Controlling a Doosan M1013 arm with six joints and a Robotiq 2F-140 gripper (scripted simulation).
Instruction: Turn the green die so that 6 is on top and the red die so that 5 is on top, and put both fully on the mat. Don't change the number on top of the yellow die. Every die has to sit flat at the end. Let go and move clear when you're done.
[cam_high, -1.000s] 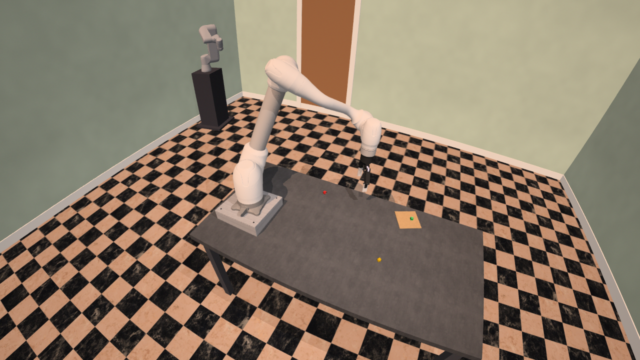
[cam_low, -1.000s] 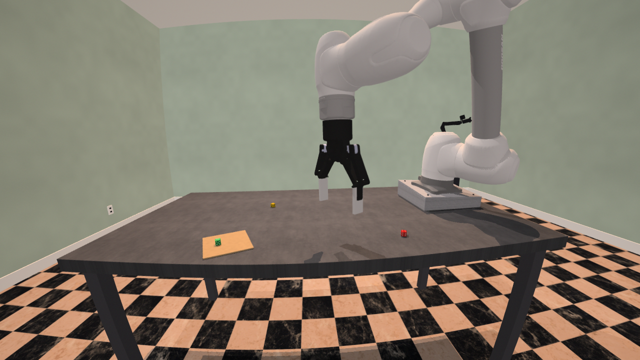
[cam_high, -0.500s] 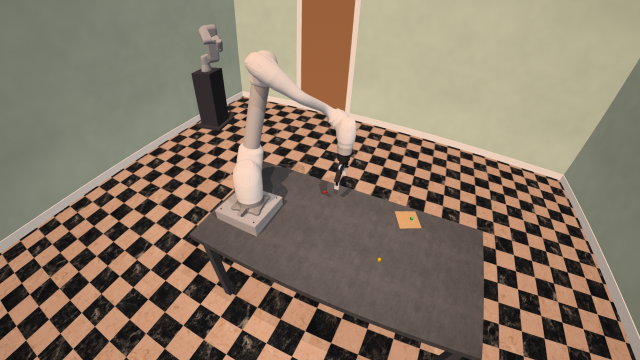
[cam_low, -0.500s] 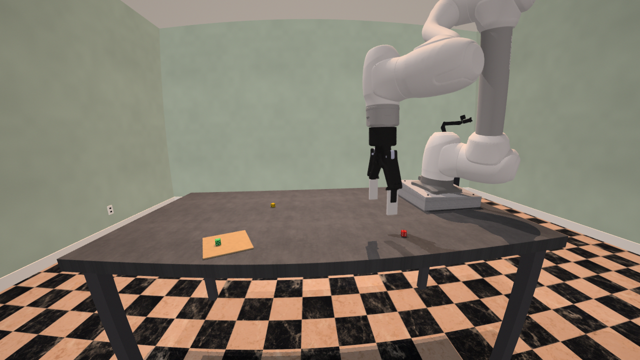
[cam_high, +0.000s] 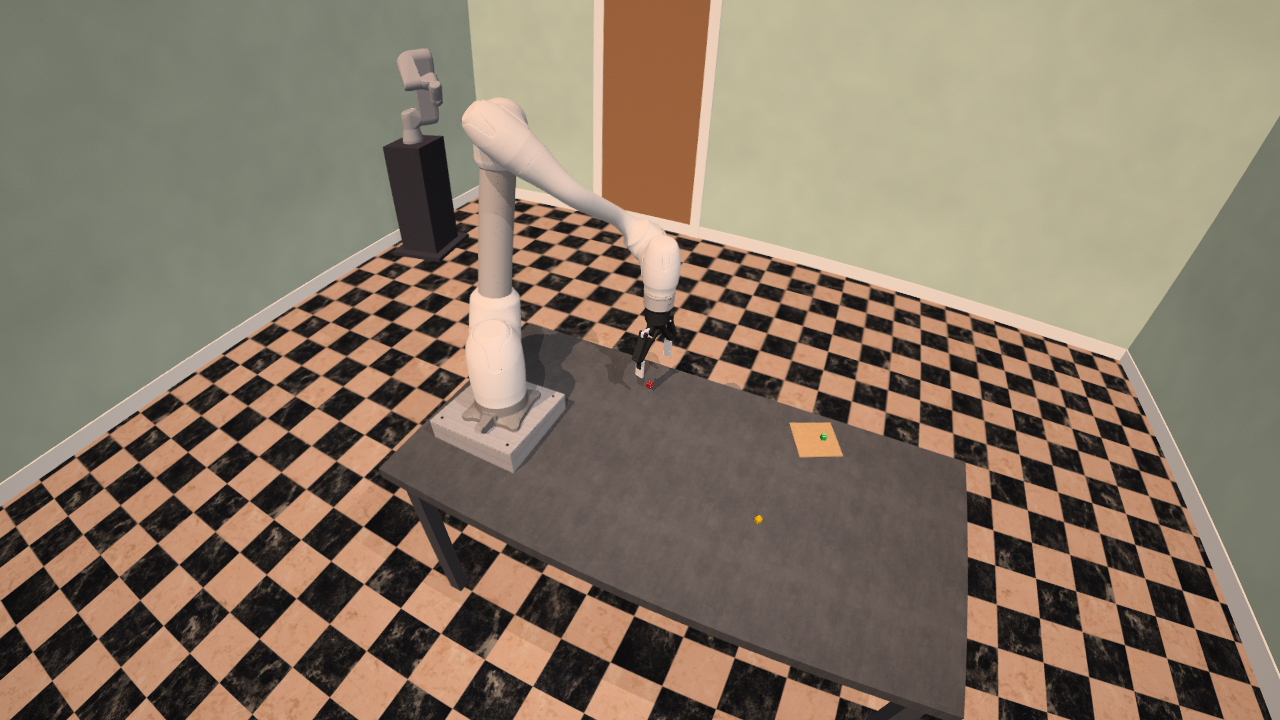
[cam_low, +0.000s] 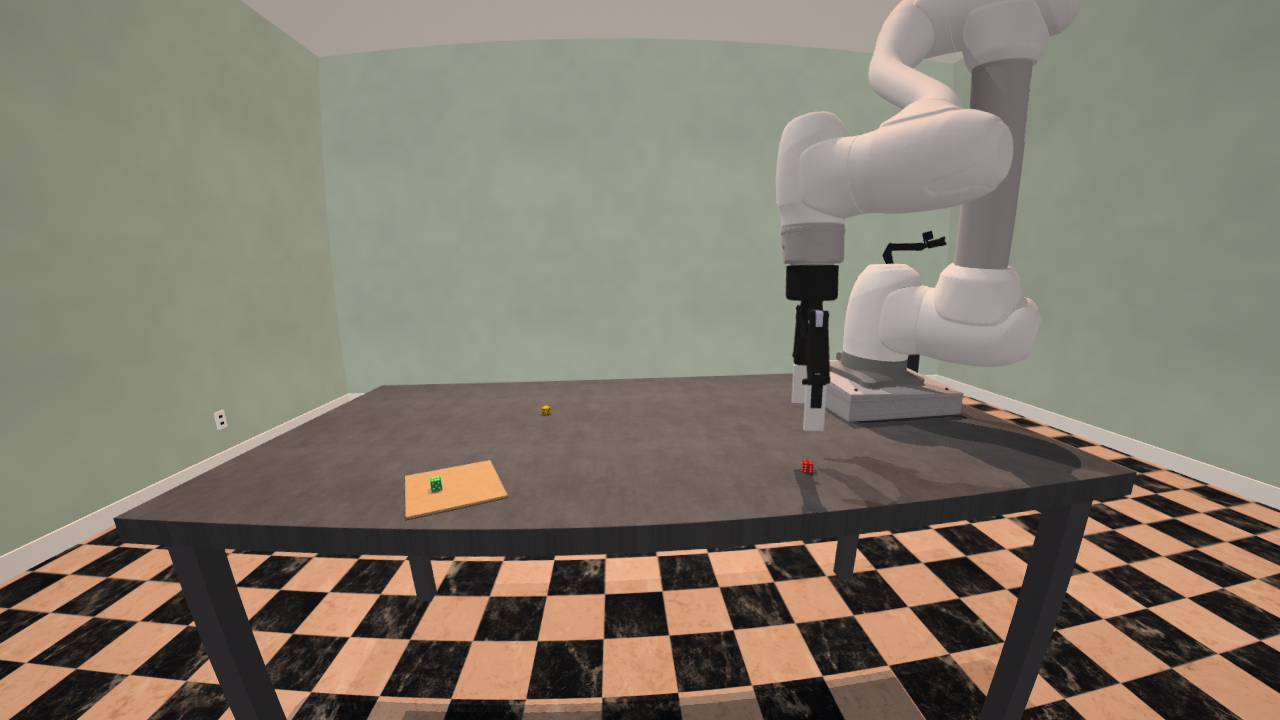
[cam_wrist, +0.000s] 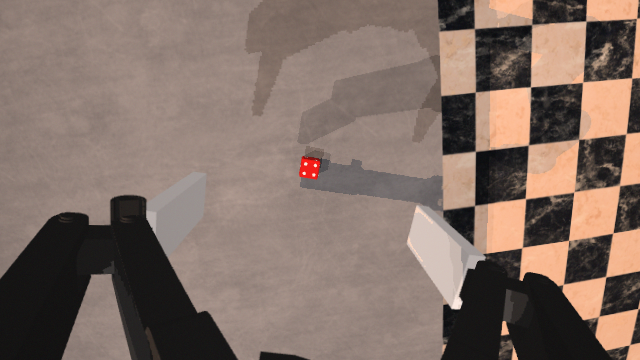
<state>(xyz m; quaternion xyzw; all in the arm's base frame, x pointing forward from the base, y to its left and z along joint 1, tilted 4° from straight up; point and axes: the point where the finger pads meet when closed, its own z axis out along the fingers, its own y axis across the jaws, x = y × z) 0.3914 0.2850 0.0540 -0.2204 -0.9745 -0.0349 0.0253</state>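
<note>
My gripper is now 10 cm above the red die and 1 cm past it. Also, from my hand: yellow die 43 cm to the right, 39 cm ahead, 10 cm below; orange mat 54 cm ahead, 11 cm below, 8 cm to the right; green die 57 cm ahead, 10 cm below, 8 cm to the right.
</note>
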